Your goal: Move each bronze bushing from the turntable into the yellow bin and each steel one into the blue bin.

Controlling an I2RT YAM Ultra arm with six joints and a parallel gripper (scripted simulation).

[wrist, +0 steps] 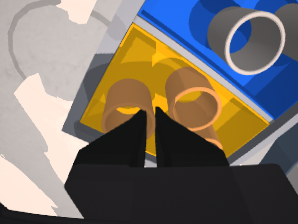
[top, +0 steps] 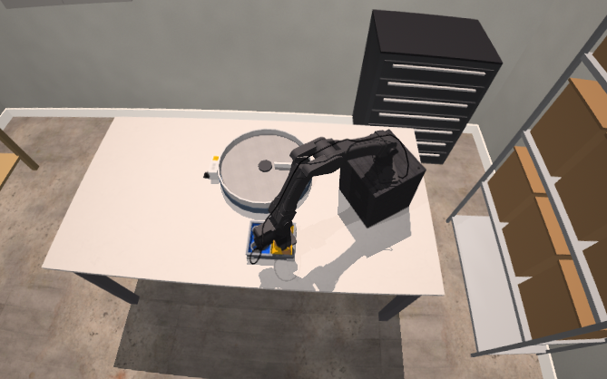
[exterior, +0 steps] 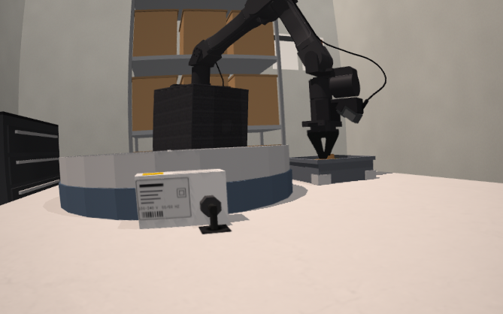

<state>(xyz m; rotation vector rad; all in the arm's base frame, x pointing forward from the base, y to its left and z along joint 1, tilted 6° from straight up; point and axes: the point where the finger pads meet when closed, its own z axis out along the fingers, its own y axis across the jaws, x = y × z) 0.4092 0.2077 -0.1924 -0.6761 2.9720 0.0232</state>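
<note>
Right now my hand is 20 mm to the left of the yellow bin and 30 mm above it. From my hand the other things lie so: blue bin: 90 mm ahead, 30 mm to the right, 30 mm below; then round grey turntable: 60 mm ahead, 380 mm to the right, 10 mm above.
</note>
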